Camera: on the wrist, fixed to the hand. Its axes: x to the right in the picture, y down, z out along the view.
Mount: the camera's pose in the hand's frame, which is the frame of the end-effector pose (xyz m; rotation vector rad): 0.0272 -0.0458 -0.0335 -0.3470 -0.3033 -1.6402
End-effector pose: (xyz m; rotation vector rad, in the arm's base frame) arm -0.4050 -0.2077 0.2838 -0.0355 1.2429 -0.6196
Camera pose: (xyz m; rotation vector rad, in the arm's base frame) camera -0.4491 -0.2483 0.2647 -1.4899 0.7842 -1.6769
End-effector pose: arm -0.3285 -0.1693 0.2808 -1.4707 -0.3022 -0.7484
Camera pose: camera -0.3451 -0.2056 0.3295 -1.4319 -1.7906 -1.8999
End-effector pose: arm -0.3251 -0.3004 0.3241 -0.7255 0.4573 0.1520
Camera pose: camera -0.2993 -0.3574 0.3175 -1.1949 -0.5538 -1.2095
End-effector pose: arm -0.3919 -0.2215 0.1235 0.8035 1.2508 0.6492
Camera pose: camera -0.4191 -0.2203 0.0668 -0.5056 1.0570 -0.5811
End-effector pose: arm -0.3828 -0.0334 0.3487 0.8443 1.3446 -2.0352
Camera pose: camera -0.4274 0.0108 0.3449 0.8149 -1.7316 1.8084
